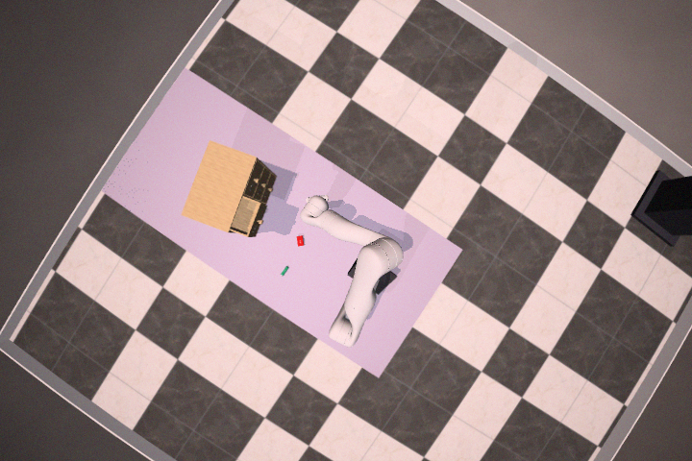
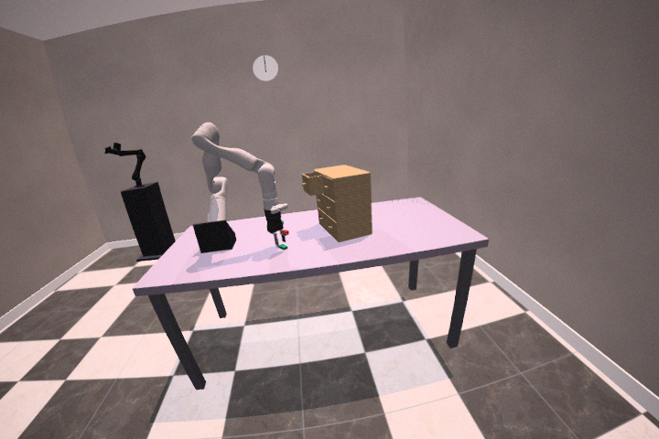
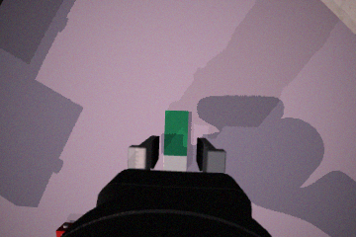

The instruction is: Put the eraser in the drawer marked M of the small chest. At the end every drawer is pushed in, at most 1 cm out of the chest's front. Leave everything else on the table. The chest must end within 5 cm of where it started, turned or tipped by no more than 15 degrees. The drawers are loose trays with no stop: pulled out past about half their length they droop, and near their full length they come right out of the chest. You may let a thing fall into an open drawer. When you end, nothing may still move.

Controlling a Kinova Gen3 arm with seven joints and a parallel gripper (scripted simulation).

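Right now my hand is 30 mm above the eraser. Also, from my hand: drawer (240 mm ahead, 190 mm to the left, 200 mm above); then small red block (10 mm ahead, 160 mm to the left, 30 mm below); then green piece (10 mm behind, 330 mm to the left, 30 mm below).
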